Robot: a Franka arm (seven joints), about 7 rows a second.
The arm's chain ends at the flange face. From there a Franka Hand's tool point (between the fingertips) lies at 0.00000 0.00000 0.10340 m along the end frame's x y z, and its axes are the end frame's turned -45 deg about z.
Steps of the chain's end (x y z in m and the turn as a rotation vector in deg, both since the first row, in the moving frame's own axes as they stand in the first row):
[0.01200, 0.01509, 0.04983, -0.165, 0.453, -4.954]
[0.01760, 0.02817, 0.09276, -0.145, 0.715, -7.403]
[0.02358, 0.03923, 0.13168, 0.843, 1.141, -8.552]
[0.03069, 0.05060, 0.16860, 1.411, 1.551, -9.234]
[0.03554, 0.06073, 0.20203, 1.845, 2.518, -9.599]
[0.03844, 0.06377, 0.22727, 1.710, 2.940, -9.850]
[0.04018, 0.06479, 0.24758, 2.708, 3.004, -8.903]
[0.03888, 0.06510, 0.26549, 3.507, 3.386, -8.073]
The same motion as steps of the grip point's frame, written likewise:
[-0.00178, 0.01993, 0.04983, -0.437, 0.204, -4.954]
[-0.00668, 0.03341, 0.09275, -0.608, 0.403, -7.403]
[-0.00852, 0.04460, 0.13165, -0.211, 1.403, -8.552]
[-0.01030, 0.05735, 0.16853, -0.099, 2.094, -9.234]
[-0.01220, 0.06846, 0.20188, -0.476, 3.085, -9.599]
[-0.01188, 0.07333, 0.22709, -0.870, 3.288, -9.850]
[-0.01012, 0.07404, 0.24732, -0.209, 4.039, -8.903]
[-0.00979, 0.07275, 0.26512, 0.086, 4.874, -8.073]

